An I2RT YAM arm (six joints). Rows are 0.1 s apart.
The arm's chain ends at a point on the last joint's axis. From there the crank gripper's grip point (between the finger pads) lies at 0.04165 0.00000 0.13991 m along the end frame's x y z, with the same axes.
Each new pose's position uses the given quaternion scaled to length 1; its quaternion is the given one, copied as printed.
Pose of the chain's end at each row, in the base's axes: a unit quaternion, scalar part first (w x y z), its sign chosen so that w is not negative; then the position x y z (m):
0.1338 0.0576 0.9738 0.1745 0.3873 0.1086 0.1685
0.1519 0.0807 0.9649 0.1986 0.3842 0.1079 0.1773
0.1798 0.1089 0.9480 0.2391 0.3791 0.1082 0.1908
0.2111 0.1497 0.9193 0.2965 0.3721 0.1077 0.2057
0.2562 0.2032 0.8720 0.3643 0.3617 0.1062 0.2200
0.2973 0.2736 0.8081 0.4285 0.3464 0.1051 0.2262
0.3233 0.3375 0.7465 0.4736 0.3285 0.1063 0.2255
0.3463 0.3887 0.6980 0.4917 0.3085 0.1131 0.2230
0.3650 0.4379 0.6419 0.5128 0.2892 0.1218 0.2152
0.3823 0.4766 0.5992 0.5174 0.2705 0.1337 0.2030
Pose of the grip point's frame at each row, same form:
0.1338 0.0576 0.9738 0.1745 0.3867 0.1606 0.0321
0.1519 0.0807 0.9649 0.1986 0.3905 0.1671 0.0440
0.1798 0.1089 0.9480 0.2391 0.3961 0.1783 0.0639
0.2111 0.1497 0.9193 0.2965 0.4028 0.1918 0.0904
0.2562 0.2032 0.8720 0.3643 0.4122 0.2031 0.1231
0.2973 0.2736 0.8081 0.4285 0.4184 0.2083 0.1522
0.3233 0.3375 0.7465 0.4736 0.4173 0.2084 0.1708
0.3463 0.3887 0.6980 0.4917 0.4105 0.2083 0.1801
0.3650 0.4379 0.6419 0.5128 0.4030 0.2082 0.1853
0.3823 0.4766 0.5992 0.5174 0.3930 0.2097 0.1803

